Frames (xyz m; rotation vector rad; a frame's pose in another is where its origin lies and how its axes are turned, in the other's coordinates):
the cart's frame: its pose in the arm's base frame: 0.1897 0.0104 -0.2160 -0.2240 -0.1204 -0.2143
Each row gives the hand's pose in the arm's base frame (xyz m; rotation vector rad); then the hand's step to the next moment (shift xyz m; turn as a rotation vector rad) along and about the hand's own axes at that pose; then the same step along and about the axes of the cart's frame.
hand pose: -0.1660 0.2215 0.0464 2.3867 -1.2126 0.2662
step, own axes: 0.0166 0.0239 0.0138 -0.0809 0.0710 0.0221
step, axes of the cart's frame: -0.0032 -0.0316 -0.0052 -0.1087 -0.0075 -0.0140
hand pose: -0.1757 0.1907 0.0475 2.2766 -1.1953 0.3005
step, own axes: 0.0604 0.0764 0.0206 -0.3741 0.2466 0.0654
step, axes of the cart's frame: -0.0047 -0.0978 0.0177 -0.4478 0.0358 -0.0568
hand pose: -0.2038 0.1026 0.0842 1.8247 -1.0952 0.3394
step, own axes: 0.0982 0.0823 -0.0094 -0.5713 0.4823 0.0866
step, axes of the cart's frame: 0.0192 -0.0802 0.0985 -0.7523 0.0176 -0.0141
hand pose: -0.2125 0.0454 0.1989 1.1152 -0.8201 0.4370
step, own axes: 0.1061 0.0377 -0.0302 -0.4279 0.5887 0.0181
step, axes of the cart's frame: 0.0586 0.0237 0.0980 -0.7055 0.0826 0.1596
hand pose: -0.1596 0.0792 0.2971 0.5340 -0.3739 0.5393
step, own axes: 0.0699 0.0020 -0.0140 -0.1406 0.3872 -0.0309
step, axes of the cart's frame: 0.0516 0.0427 0.0245 -0.3579 0.1493 0.1422
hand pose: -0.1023 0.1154 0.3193 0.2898 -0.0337 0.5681
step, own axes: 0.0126 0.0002 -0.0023 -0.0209 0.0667 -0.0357
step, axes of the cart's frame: 0.0085 0.0096 0.0000 -0.0665 0.0417 -0.0011
